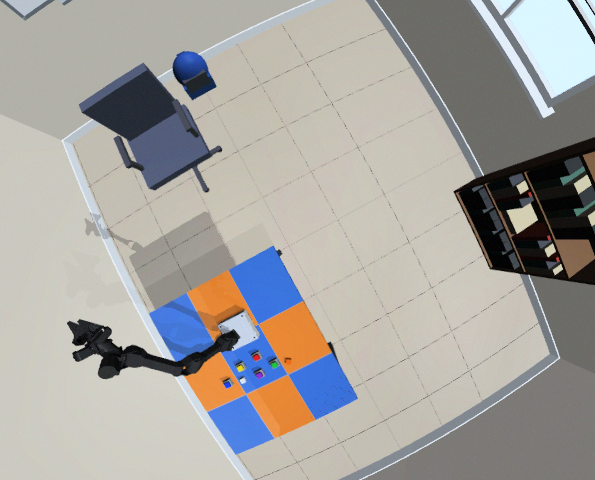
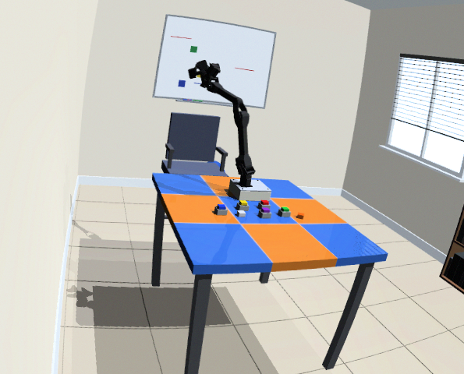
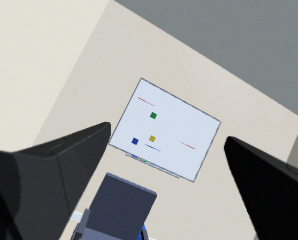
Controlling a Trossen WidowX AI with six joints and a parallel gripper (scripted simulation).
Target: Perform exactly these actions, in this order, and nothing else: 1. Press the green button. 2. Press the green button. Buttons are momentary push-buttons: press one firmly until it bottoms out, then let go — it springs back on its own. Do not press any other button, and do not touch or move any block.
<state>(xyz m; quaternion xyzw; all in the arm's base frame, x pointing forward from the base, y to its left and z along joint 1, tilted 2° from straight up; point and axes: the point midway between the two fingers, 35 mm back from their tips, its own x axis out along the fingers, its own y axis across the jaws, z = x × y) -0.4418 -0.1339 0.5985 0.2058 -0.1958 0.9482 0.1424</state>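
Right now my gripper tip is 75 cm short of the green button, 65 cm above it and 22 cm to the right of it. From my gripper tip the other things lie so: blue button 69 cm ahead, 65 cm below, 10 cm to the right; then yellow button 65 cm below, 65 cm ahead, 4 cm to the left; then red button 65 cm below, 65 cm ahead, 16 cm to the left.
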